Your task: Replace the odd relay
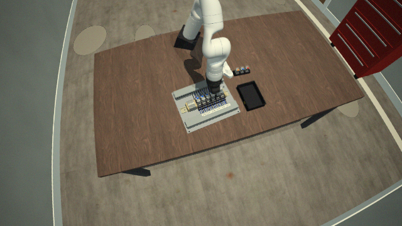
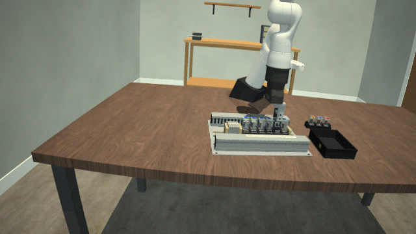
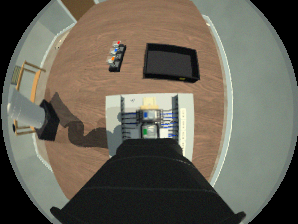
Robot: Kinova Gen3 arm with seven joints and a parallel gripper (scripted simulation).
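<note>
The grey relay is 10 mm below my hand. The rest, counted from my hand: black tray 40 mm ahead, 200 mm to the left, 70 mm below; black stand 140 mm behind, 200 mm to the left, 80 mm below.
</note>
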